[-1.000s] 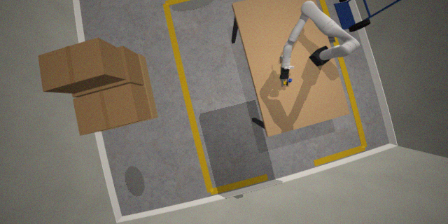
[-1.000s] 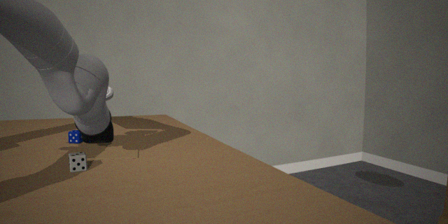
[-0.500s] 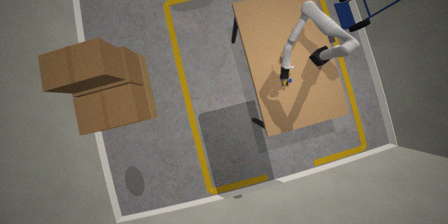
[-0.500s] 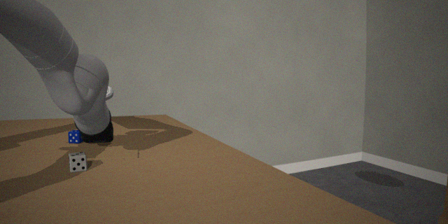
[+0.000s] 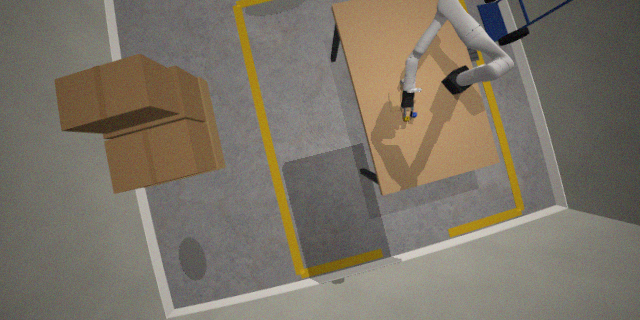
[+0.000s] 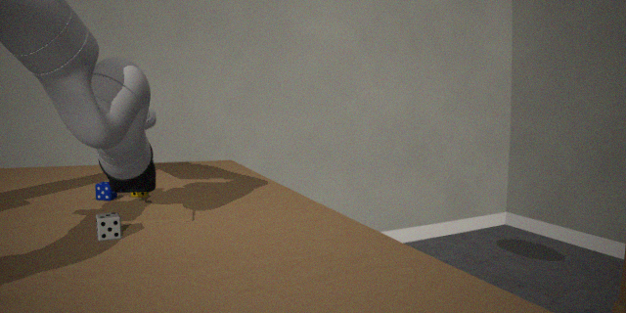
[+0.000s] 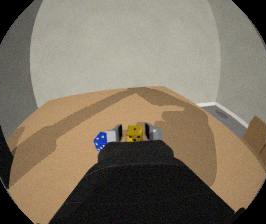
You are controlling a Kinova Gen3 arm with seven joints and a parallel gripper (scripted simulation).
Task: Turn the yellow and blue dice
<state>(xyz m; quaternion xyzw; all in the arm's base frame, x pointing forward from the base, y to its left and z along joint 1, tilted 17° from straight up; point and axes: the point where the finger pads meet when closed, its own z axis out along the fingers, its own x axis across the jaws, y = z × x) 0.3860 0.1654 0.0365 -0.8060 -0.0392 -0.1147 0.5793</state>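
The yellow die is 3 cm to the left of my hand and 3 cm below it. Also, from my hand: white die: 24 cm to the right, 3 cm below, 2 cm behind; tan mat: 11 cm to the right, 4 cm below, 3 cm ahead; blue die: 6 cm behind, 3 cm below, 1 cm to the left.
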